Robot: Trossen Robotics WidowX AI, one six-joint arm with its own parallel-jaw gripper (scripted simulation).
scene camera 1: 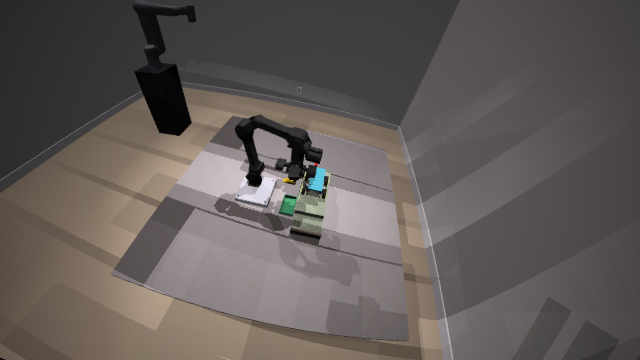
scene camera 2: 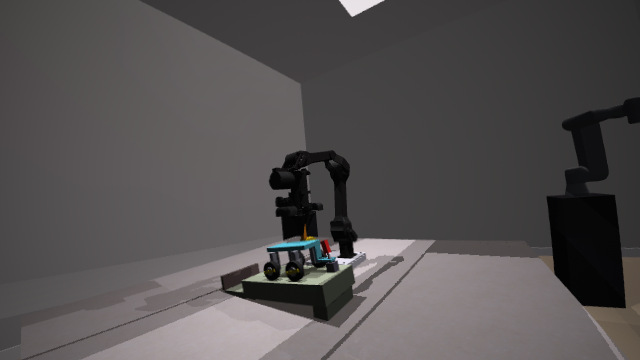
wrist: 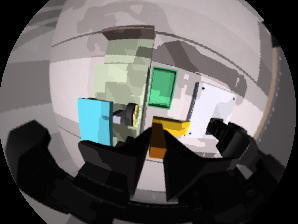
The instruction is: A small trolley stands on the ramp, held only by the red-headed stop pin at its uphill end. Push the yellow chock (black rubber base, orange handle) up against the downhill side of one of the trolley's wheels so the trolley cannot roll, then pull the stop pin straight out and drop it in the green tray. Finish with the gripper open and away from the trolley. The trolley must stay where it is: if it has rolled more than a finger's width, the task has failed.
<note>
My gripper (scene camera 2: 303, 234) holds a yellow chock (wrist: 177, 127). I also see a trolley (scene camera 2: 294, 268) and a pale green ramp (scene camera 1: 311, 203).
The trolley shows as well in the wrist view (wrist: 95, 117). My gripper is seen too in the wrist view (wrist: 156, 131). The pale green ramp also shows in the wrist view (wrist: 121, 83).
</note>
